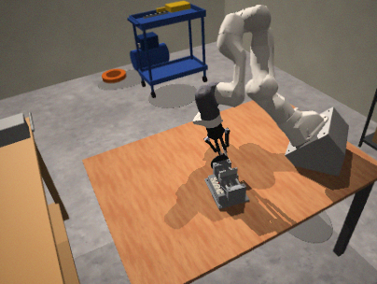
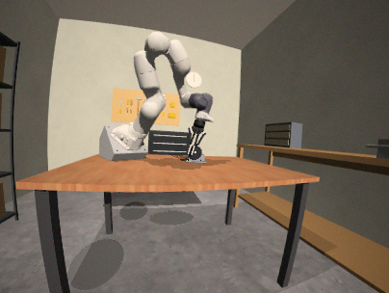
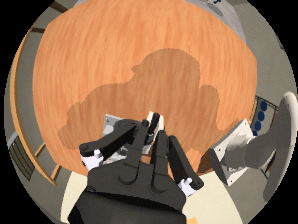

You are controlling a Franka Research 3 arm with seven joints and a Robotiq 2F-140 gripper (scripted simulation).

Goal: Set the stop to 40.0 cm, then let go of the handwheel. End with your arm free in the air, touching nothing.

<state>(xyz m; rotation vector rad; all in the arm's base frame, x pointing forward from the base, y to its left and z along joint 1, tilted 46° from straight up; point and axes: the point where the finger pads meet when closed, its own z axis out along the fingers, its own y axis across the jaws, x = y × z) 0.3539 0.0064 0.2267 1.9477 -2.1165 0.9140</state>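
My hand is 1 cm short of the handwheel, 2 cm to the right of it and 2 cm above it.
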